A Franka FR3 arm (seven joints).
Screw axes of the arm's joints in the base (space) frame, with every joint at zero. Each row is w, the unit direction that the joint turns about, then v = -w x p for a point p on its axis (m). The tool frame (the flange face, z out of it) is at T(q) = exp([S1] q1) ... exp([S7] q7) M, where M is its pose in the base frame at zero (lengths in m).
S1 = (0, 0, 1, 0.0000, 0.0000, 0.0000)
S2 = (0, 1, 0, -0.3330, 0.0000, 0.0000)
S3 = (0, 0, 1, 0.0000, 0.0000, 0.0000)
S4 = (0, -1, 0, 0.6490, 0.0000, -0.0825)
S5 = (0, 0, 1, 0.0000, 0.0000, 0.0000)
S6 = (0, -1, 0, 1.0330, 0.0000, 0.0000)
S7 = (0, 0, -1, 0.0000, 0.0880, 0.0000)
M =
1 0 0 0.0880
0 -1 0 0.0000
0 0 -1 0.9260
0 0 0 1
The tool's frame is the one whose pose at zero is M.
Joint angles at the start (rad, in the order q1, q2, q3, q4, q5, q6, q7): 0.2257 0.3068 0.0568 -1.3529 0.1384 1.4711 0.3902
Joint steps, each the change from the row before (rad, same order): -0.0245 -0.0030 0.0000 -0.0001 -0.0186 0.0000 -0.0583; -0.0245 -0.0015 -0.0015 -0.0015 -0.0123 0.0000 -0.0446; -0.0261 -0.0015 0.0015 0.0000 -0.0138 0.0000 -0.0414; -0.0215 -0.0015 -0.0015 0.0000 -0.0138 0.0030 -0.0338; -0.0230 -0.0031 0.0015 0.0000 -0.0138 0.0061 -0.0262
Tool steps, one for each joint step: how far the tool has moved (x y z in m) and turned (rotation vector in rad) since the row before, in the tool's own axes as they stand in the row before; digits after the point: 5 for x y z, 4 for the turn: 0.00543 0.01623 -0.00407 -0.0110 0.0110 -0.0330; 0.00505 0.01670 -0.00236 -0.0066 0.0056 -0.0180; 0.00412 0.01645 -0.00280 -0.0074 0.0066 -0.0162; 0.00348 0.01533 -0.00269 -0.0083 0.0090 -0.0101; 0.00262 0.01473 -0.00365 -0.0074 0.0128 -0.0041
